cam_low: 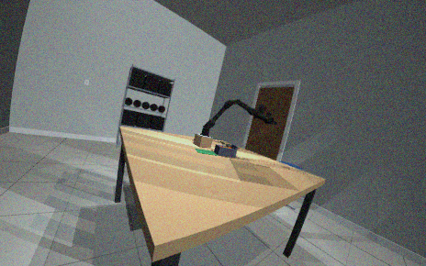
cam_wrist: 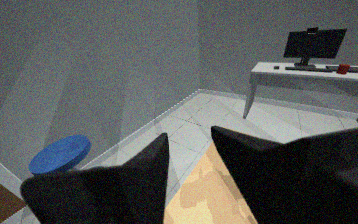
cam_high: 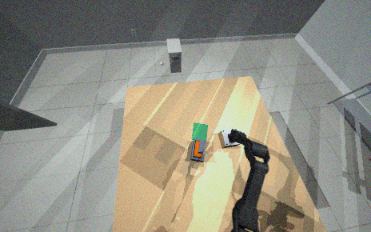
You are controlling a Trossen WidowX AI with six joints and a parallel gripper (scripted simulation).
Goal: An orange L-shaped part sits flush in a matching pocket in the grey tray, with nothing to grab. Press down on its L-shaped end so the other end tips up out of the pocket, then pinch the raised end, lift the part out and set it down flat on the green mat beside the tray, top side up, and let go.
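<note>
My gripper tip is 47 cm to the left of the orange L-shaped part, 31 cm above it and 13 cm past it. Also, from my gripper tip: green mat 62 cm to the right, 37 cm below, 18 cm behind.
</note>
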